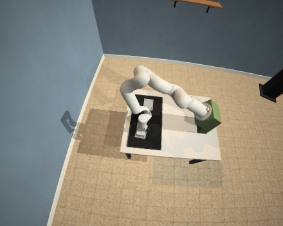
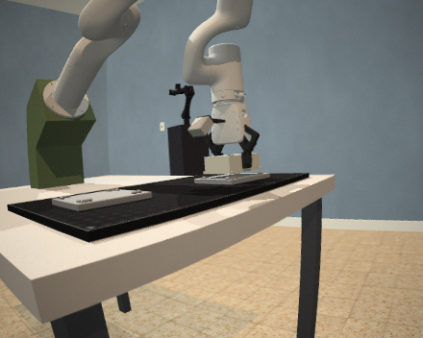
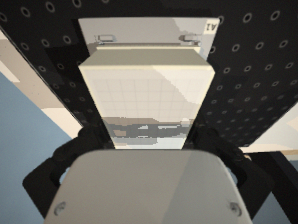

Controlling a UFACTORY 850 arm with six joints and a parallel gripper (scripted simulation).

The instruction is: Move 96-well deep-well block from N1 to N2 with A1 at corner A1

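Right now my hand is right at the cream deep-well block. The rest, counted from my hand: plate nest N1 (7 cm ahead, 36 cm to the right, 4 cm below); then plate nest N2 (4 cm below).
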